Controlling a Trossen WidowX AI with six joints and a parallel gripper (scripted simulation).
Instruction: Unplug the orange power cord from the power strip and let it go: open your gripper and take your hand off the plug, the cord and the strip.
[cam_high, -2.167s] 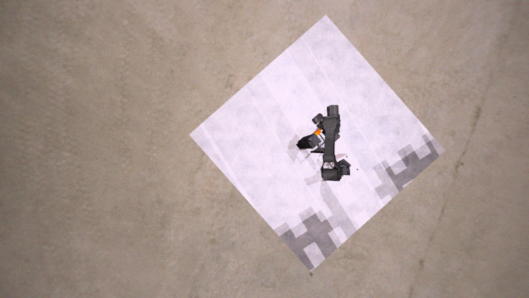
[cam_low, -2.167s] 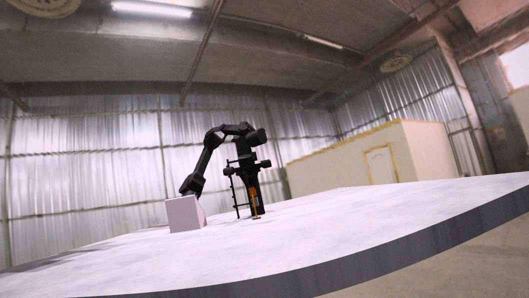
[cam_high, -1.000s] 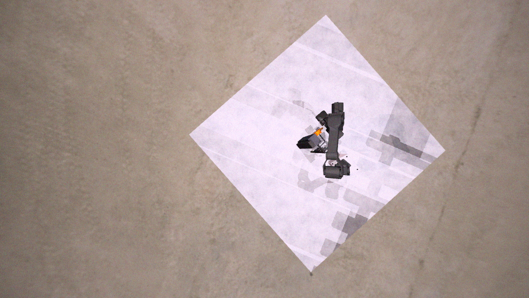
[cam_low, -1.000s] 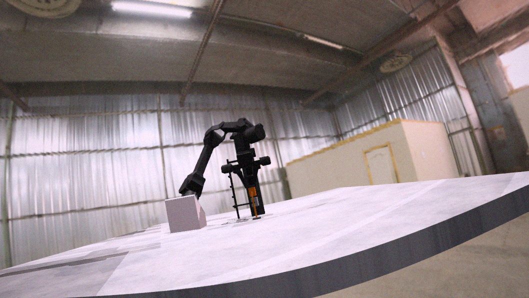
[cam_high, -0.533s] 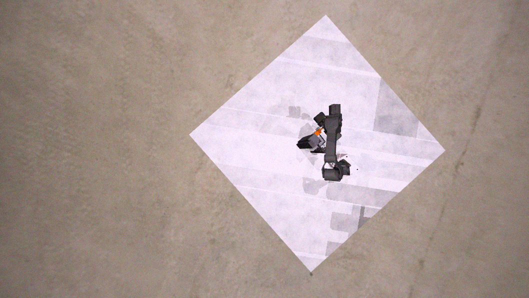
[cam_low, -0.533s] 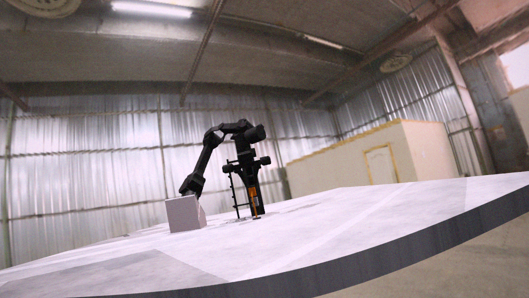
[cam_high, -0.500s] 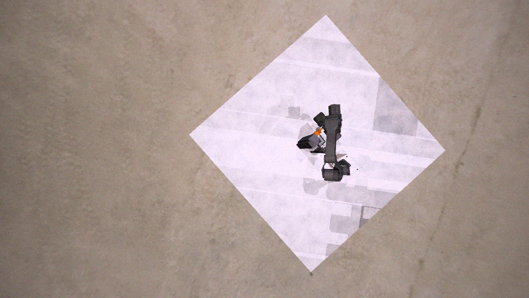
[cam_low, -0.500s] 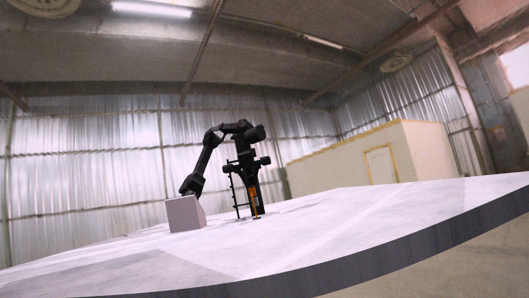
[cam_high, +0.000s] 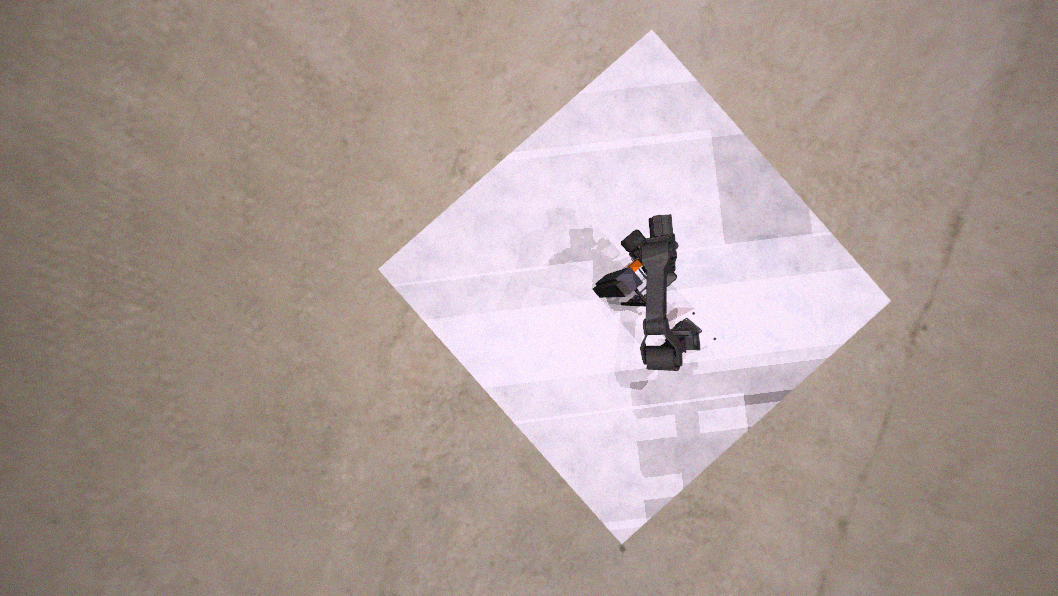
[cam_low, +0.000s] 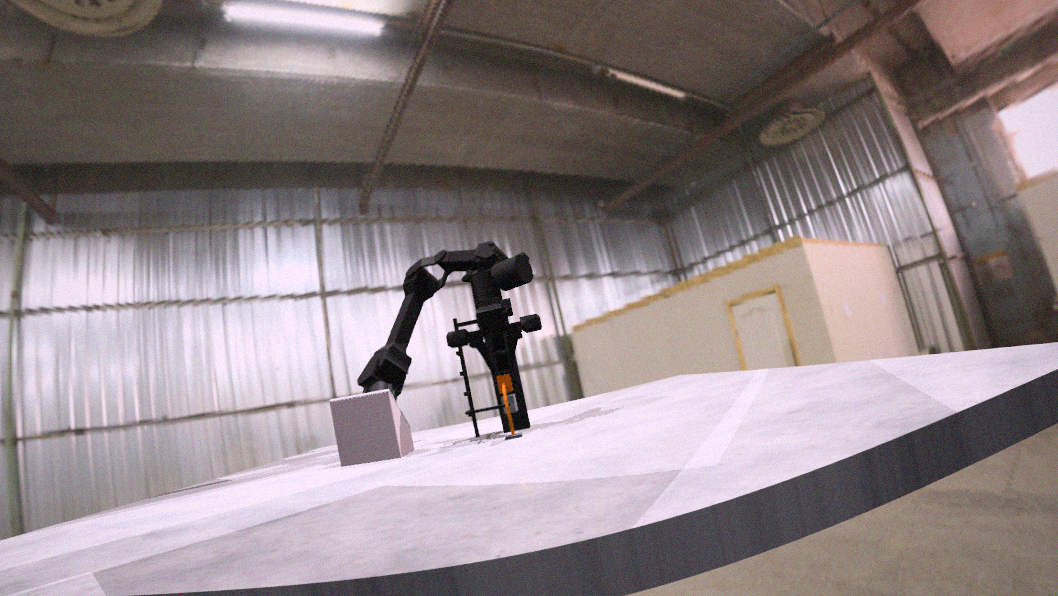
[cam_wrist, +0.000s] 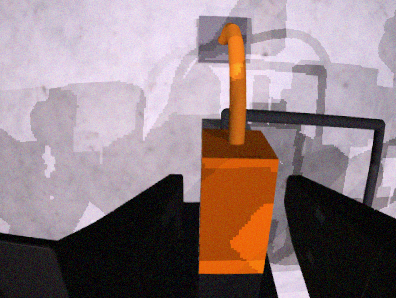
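The plug is 3 cm to the left of my gripper tip and 1 cm below it.
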